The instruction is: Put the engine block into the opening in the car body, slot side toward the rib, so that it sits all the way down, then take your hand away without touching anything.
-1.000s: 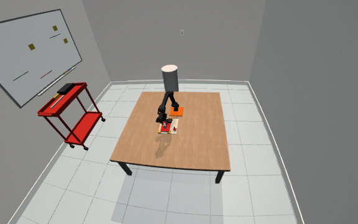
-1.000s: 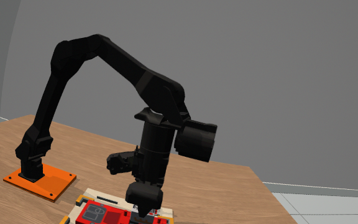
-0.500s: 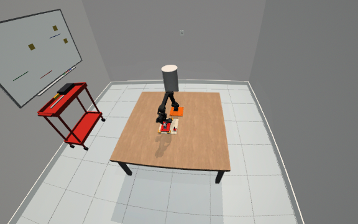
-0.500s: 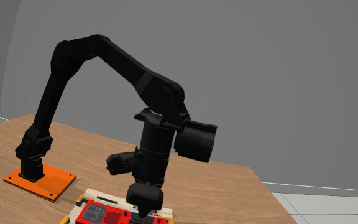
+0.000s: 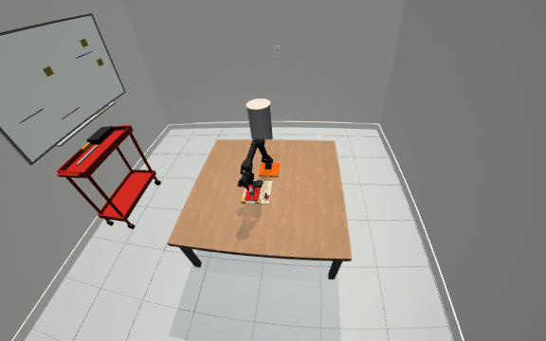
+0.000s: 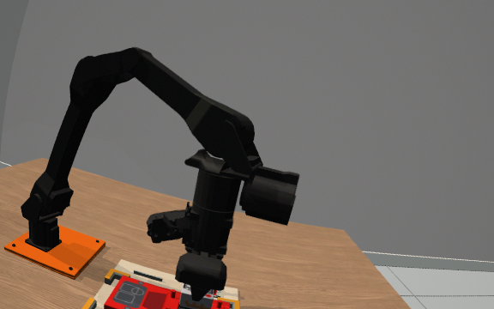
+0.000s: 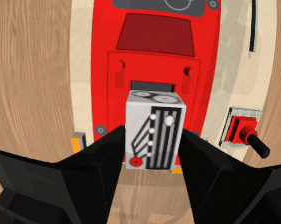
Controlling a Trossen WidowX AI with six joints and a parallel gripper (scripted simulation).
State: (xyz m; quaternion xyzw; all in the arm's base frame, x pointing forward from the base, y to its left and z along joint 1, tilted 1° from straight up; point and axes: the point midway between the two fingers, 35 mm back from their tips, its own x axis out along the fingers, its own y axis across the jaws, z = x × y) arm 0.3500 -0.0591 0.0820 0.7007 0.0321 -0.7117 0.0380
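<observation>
My gripper tip is 1 cm above the engine block.
</observation>
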